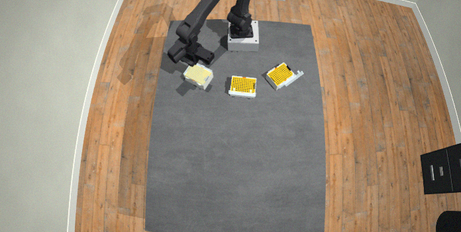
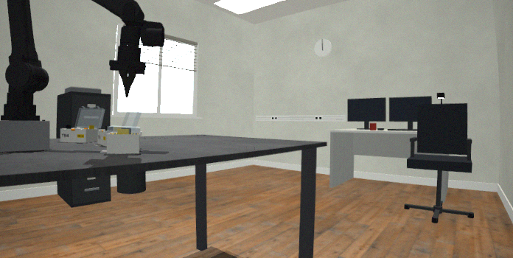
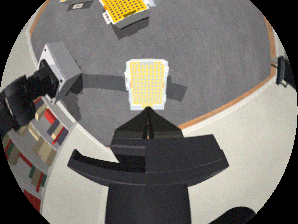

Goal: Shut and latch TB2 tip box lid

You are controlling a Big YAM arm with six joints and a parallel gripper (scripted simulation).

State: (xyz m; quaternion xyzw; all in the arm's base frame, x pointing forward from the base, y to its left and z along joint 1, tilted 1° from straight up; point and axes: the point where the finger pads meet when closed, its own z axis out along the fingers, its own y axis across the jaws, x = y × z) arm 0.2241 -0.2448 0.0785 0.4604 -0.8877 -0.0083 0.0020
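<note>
Now: the tip box 120 mm below my hand.
</note>
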